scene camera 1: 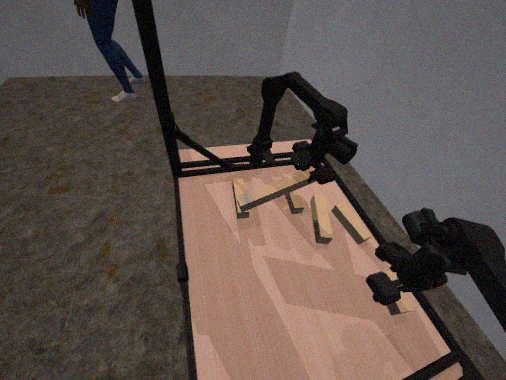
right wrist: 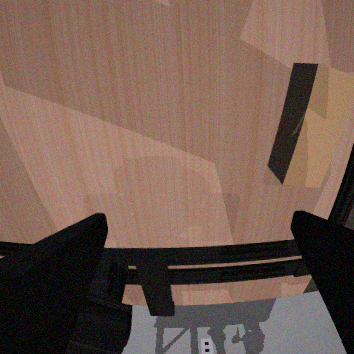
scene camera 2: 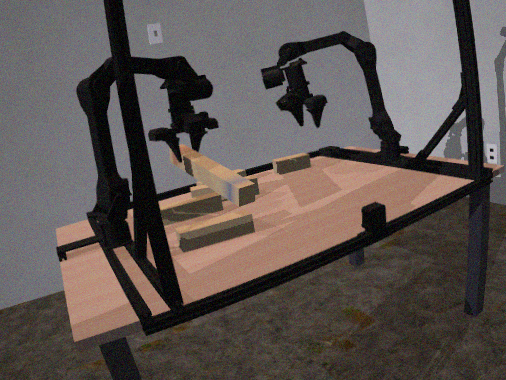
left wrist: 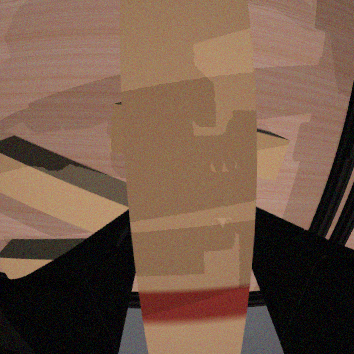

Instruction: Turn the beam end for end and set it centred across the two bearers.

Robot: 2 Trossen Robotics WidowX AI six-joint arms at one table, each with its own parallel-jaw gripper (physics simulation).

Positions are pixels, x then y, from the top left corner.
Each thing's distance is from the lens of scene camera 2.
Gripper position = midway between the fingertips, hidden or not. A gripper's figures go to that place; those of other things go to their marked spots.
left gripper (scene camera 2: 188, 160): 1.13 m
right gripper (scene camera 2: 309, 126): 1.35 m
